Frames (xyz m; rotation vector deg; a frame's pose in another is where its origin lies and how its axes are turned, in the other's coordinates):
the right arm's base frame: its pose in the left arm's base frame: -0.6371 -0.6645 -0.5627 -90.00 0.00 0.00
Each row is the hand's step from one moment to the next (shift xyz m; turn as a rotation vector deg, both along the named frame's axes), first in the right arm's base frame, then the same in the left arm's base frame.
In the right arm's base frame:
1: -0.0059 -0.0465 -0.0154 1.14 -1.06 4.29
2: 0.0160 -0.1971 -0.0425 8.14 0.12 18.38
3: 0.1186 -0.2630 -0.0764 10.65 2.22 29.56
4: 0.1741 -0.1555 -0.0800 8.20 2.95 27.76
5: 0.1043 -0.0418 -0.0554 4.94 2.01 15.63
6: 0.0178 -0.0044 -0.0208 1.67 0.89 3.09
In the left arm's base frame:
1: -0.0059 -0.0154 0.0465 1.14 4.29 1.06
2: 0.0160 -0.0425 0.1971 8.14 18.38 -0.12
3: 0.1186 -0.0764 0.2630 10.65 29.56 -2.22
4: 0.1741 -0.0800 0.1555 8.20 27.76 -2.95
5: 0.1043 -0.0554 0.0418 4.94 15.63 -2.01
6: 0.0178 -0.0208 0.0044 1.67 3.09 -0.89

